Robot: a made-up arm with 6 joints.
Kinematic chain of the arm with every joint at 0, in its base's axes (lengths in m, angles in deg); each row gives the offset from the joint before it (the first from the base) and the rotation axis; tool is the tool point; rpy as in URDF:
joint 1: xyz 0 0 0.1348 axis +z
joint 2: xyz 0 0 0 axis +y
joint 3: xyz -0.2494 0 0.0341 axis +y
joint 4: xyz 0.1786 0 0.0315 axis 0.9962 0 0.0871
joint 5: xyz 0 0 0 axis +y
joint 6: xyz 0.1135 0 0.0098 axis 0.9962 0 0.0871
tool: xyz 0 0 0 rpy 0 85 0
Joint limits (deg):
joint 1: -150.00..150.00
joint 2: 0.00..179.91
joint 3: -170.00..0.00
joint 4: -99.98..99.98
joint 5: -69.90..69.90
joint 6: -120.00..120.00
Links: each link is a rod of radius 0.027 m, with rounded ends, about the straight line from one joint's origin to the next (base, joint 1, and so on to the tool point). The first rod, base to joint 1, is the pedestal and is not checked.
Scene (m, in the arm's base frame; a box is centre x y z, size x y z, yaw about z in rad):
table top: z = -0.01
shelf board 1: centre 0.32 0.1 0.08 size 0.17 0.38 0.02 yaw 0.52
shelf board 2: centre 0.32 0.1 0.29 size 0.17 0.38 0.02 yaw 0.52
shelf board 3: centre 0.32 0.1 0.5 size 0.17 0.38 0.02 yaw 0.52
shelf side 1: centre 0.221 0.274 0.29 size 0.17 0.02 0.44 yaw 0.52
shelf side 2: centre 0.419 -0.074 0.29 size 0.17 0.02 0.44 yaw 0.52
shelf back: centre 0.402 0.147 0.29 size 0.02 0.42 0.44 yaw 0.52
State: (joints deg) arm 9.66 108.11 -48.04 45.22 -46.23 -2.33
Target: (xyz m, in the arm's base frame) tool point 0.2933 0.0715 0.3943
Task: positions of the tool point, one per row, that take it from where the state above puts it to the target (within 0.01 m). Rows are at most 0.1 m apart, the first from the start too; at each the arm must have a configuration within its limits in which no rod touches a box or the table.
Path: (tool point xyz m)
1: 0.2778 -0.0351 0.1926
2: 0.2263 -0.0600 0.1907
3: 0.2329 -0.0314 0.2583
4: 0.2152 -0.0076 0.3285
5: 0.1747 0.0036 0.3943
6: 0.2336 0.0363 0.4028
7: 0.2933 0.0715 0.3943

